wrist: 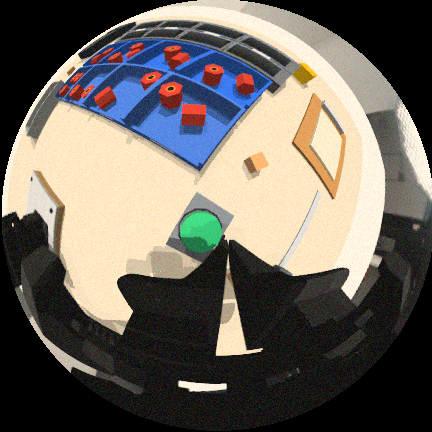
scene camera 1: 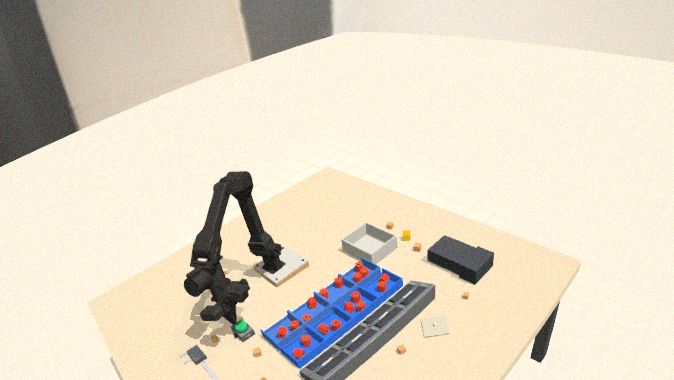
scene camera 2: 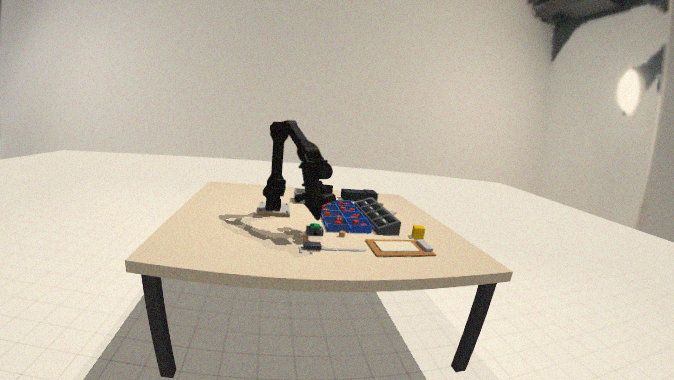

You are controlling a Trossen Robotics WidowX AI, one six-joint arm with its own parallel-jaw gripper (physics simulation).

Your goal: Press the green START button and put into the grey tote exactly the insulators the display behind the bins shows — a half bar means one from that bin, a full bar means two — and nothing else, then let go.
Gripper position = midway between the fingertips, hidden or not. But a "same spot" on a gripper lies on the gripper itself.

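Gripper in the wrist view, scene camera 1 and scene camera 2 (318, 220). On the gripper, (wrist: 176, 320) and (scene camera 1: 232, 301): same spot.
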